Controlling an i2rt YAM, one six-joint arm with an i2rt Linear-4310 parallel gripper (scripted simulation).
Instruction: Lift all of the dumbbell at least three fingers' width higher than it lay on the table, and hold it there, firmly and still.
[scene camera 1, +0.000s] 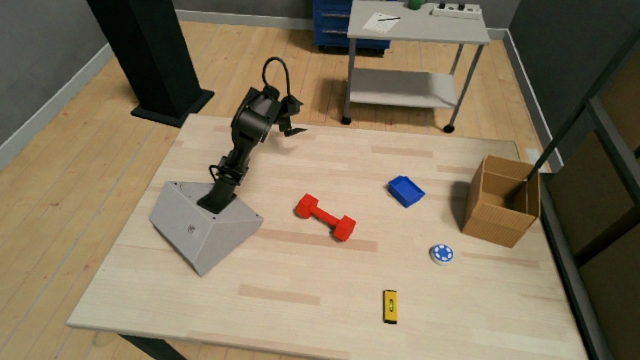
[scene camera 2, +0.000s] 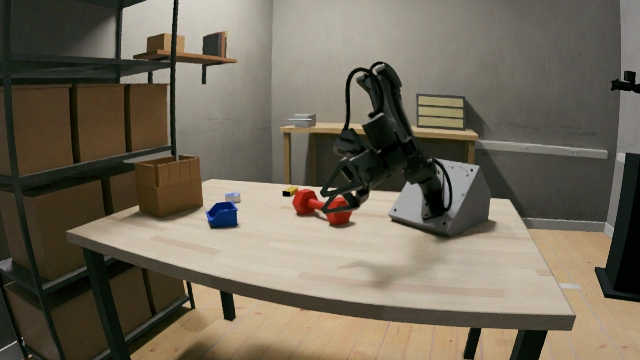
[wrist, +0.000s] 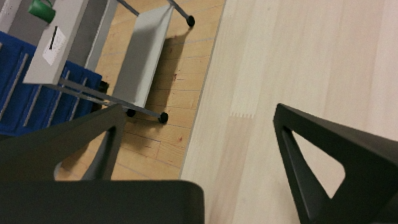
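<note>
What I can see here is a red dumbbell, a blue bin, a cardboard box and my own gripper. The wrist view has my gripper in it too.
</note>
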